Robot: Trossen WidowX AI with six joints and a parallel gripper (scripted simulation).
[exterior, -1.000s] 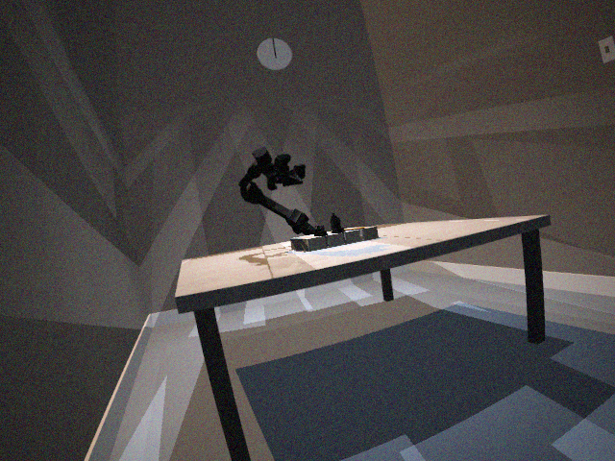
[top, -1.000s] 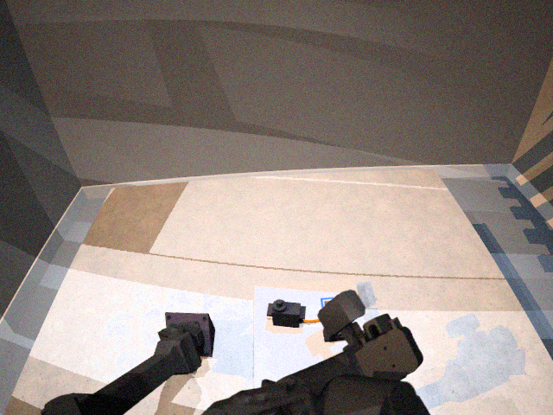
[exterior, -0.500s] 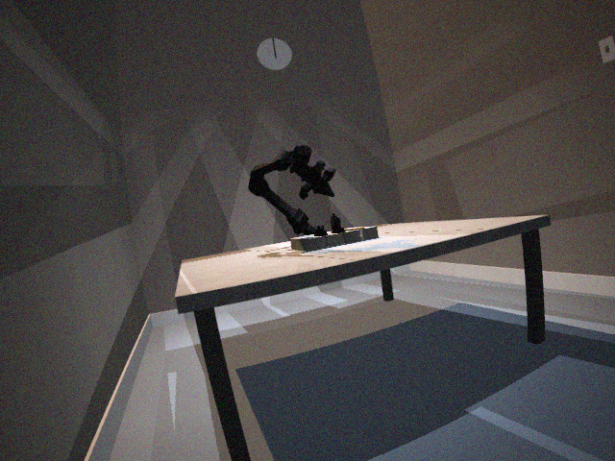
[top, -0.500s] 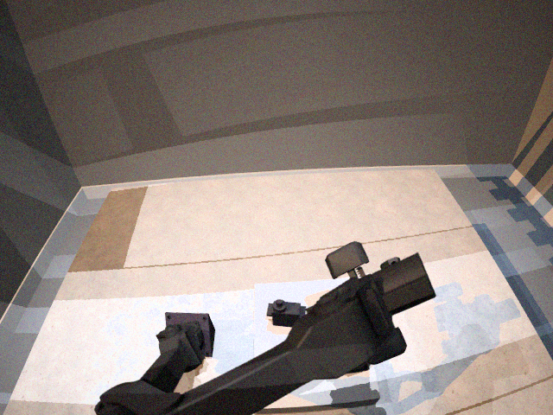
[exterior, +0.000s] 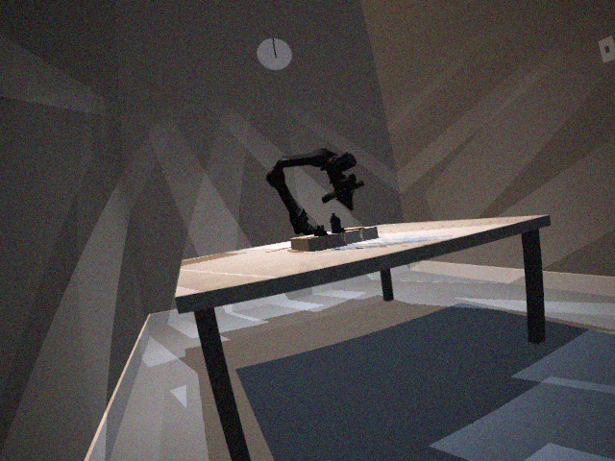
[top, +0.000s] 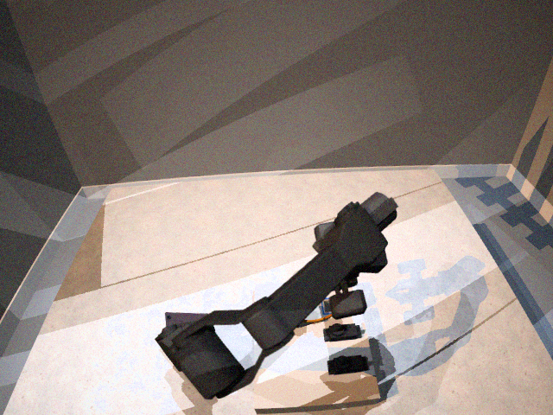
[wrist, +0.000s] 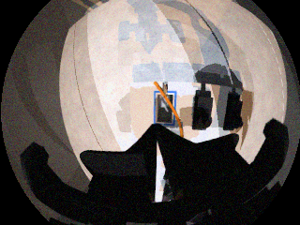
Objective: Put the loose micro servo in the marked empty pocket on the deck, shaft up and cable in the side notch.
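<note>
Now: the robot deck 110 mm behind my gripper tip, 100 mm below it and 70 mm to the right of it.
</note>
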